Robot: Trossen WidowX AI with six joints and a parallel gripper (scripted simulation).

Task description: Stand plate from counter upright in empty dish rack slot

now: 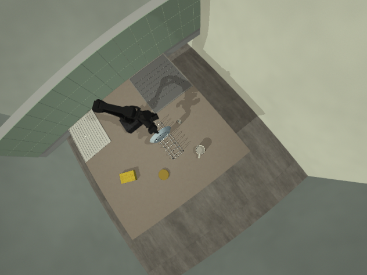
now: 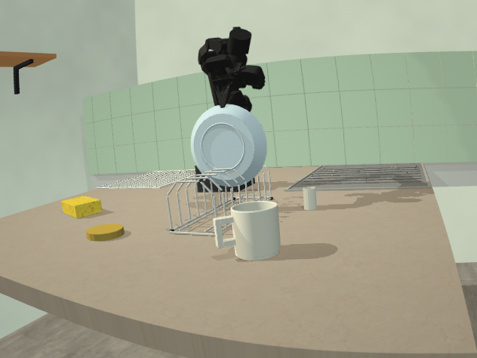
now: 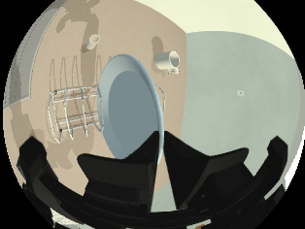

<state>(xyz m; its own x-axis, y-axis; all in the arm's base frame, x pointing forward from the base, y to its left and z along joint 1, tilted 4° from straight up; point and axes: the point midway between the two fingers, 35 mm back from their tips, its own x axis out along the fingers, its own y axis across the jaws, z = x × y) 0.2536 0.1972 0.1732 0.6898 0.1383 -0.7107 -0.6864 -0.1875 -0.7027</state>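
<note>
Now: the pale blue plate 11 cm below my hand and 3 cm ahead of it. Round my hand: cream mug: 26 cm ahead, 24 cm below, 22 cm to the left; yellow disc: 30 cm ahead, 26 cm below, 15 cm to the right; small white cup: 26 cm below, 18 cm to the left, 4 cm behind.
</note>
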